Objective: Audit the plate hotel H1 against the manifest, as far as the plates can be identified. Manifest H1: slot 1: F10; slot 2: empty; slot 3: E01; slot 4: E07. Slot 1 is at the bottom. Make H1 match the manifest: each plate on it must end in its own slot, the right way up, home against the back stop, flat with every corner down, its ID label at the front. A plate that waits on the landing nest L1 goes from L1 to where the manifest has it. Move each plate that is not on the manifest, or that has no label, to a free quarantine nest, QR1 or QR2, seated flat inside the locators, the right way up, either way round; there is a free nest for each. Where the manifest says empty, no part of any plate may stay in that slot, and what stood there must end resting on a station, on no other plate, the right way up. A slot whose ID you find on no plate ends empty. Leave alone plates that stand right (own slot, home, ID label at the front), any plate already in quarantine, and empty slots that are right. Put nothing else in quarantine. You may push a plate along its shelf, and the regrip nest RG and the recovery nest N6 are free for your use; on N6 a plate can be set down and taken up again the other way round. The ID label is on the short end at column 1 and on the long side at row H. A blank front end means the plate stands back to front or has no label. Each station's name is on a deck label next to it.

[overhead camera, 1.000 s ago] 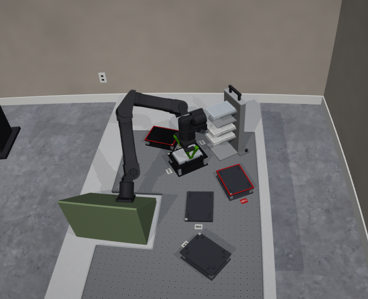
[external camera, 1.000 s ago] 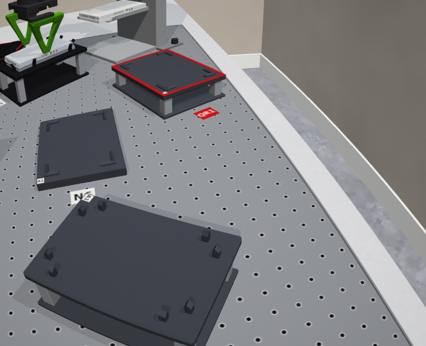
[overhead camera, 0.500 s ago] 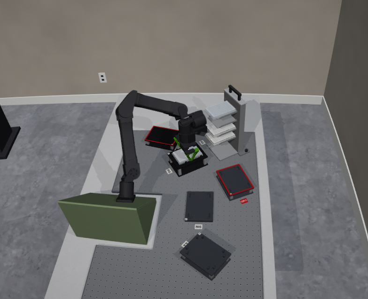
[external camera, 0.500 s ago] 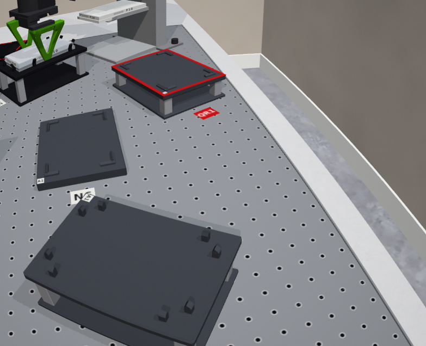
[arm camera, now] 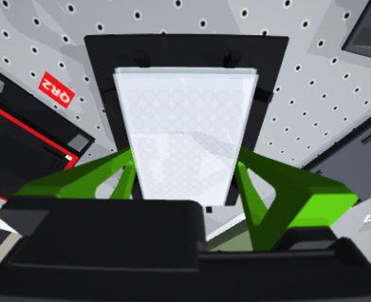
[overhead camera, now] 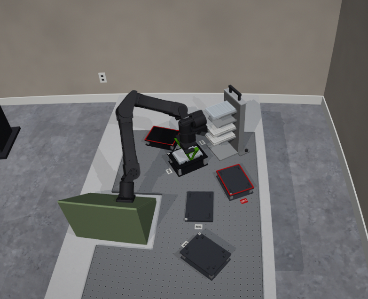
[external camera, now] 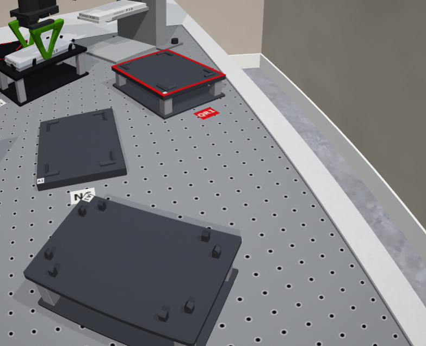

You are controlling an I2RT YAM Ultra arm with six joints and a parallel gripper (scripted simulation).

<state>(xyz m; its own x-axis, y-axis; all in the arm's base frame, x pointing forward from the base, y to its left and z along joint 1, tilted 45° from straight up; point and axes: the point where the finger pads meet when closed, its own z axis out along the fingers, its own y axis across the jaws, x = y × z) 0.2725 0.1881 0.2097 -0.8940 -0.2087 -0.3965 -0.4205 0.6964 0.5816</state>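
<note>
Right now my hand is 10 mm above the black regrip nest RG. The rest, counted from my hand: clear well plate (right at my hand); then H1 deck label (80 mm ahead, 150 mm to the left, 70 mm below); then red-rimmed nest QR2 (120 mm behind, 180 mm to the left, 30 mm below).
</note>
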